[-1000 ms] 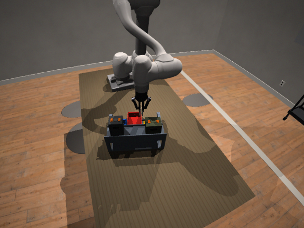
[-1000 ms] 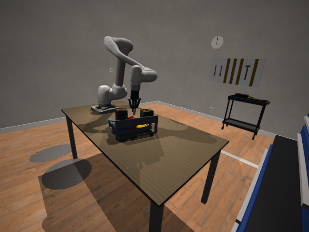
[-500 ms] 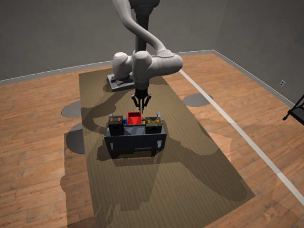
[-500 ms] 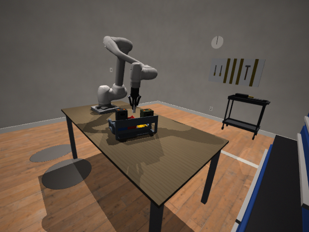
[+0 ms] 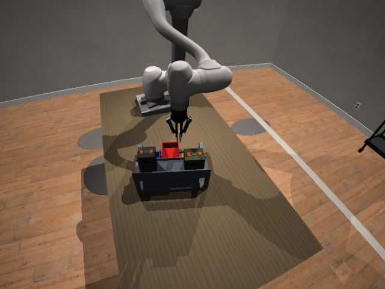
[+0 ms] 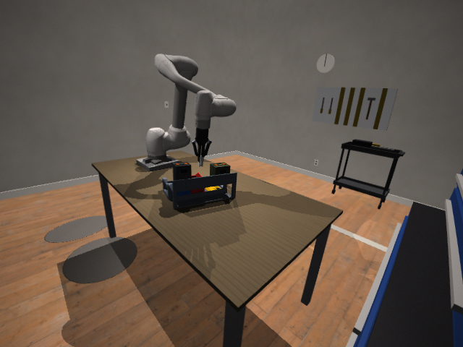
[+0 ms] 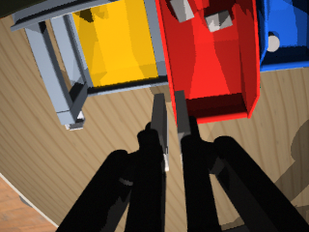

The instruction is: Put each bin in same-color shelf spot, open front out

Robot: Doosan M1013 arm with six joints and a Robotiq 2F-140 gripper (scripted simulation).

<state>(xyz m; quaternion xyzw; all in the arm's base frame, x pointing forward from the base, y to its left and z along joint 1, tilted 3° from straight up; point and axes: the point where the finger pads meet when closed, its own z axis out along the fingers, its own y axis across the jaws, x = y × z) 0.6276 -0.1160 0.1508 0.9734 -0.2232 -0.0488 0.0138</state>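
The red bin is 13 cm below my hand, 4 cm to the right of it and 3 cm behind it. Round my hand: green toolbox: 16 cm ahead, 3 cm below; then dark box: 21 cm to the right, 6 cm ahead, 2 cm below; then blue bin: 16 cm to the right, 14 cm below, 3 cm behind.
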